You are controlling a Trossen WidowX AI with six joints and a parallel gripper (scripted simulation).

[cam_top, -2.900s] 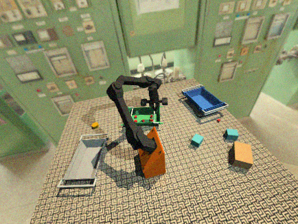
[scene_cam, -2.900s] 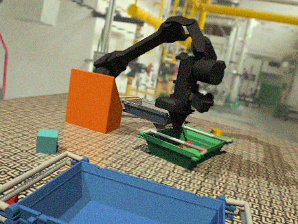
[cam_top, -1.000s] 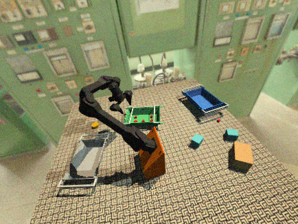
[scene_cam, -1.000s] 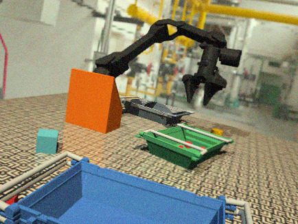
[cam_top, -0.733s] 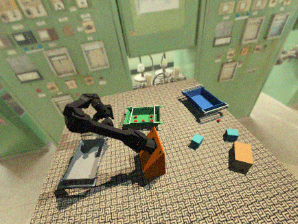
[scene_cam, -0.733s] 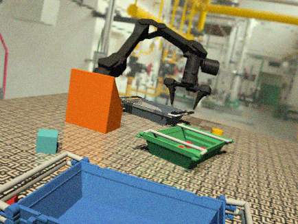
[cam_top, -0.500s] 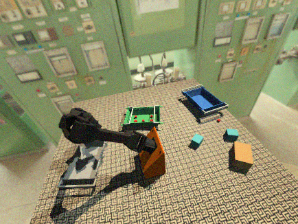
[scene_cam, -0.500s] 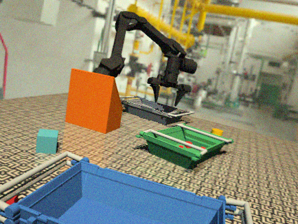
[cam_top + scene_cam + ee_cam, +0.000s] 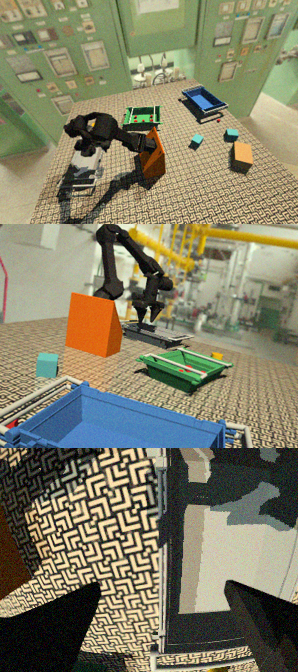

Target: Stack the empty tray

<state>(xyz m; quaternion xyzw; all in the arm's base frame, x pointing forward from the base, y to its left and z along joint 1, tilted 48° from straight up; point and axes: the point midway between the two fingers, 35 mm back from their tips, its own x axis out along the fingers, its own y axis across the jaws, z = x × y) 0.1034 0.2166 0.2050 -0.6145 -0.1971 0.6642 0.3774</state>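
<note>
Right now the dark grey tray is 80 mm to the left of my gripper tip, 50 mm below it and 20 mm ahead of it. The rest, counted from my gripper tip: orange box (760 mm to the right, 240 mm behind, 60 mm below); yellow piece (340 mm ahead, 80 mm below, 60 mm to the left).
</note>
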